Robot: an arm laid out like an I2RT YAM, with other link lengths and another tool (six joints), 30 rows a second.
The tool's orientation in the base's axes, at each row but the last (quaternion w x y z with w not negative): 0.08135, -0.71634, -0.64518, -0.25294; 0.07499, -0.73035, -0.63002, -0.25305; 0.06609, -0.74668, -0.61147, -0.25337; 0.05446, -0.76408, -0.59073, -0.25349; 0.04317, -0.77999, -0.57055, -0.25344; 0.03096, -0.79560, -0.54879, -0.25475; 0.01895, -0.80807, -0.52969, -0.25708; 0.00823, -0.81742, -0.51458, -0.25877; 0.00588, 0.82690, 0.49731, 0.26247
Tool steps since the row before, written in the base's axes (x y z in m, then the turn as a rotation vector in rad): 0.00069, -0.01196, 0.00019, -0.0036, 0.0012, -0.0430; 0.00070, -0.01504, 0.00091, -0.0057, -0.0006, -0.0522; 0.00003, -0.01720, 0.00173, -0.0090, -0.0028, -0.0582; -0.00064, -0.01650, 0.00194, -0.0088, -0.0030, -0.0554; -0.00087, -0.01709, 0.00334, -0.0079, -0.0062, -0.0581; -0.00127, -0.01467, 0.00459, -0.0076, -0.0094, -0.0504; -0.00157, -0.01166, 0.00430, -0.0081, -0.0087, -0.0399; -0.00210, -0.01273, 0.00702, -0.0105, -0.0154, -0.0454; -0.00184, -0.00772, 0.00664, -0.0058, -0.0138, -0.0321
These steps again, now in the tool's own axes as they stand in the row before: -0.01045, 0.00255, -0.00528, -0.0192, -0.0127, 0.0365; -0.01279, 0.00379, -0.00703, -0.0252, -0.0163, 0.0431; -0.01433, 0.00458, -0.00851, -0.0303, -0.0201, 0.0464; -0.01367, 0.00471, -0.00820, -0.0292, -0.0193, 0.0440; -0.01354, 0.00585, -0.00929, -0.0330, -0.0180, 0.0455; -0.01090, 0.00573, -0.00928, -0.0322, -0.0146, 0.0378; -0.00848, 0.00479, -0.00788, -0.0272, -0.0128, 0.0288; -0.00833, 0.00599, -0.01051, -0.0360, -0.0131, 0.0307; -0.00421, 0.00419, -0.00847, -0.0273, -0.0065, 0.0217
